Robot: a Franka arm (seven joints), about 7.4 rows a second.
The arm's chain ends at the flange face. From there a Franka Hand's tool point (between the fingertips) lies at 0.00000 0.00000 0.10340 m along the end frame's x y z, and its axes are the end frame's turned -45 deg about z.
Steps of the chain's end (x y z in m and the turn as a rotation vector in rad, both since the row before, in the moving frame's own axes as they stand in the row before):
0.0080, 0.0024, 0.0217, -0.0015, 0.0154, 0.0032
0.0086, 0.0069, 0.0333, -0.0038, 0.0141, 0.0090
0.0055, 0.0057, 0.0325, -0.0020, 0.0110, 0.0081
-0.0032, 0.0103, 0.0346, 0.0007, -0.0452, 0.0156
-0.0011, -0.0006, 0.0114, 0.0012, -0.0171, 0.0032
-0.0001, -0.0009, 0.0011, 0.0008, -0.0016, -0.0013
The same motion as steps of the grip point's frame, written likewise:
0.0050, 0.0086, 0.0217, -0.0120, 0.0098, 0.0032
0.0019, 0.0123, 0.0333, -0.0127, 0.0073, 0.0090
0.0005, 0.0089, 0.0325, -0.0092, 0.0064, 0.0081
-0.0128, 0.0016, 0.0345, 0.0325, -0.0315, 0.0156
-0.0015, -0.0025, 0.0114, 0.0129, -0.0112, 0.0032
0.0005, -0.0009, 0.0011, 0.0017, -0.0006, -0.0013

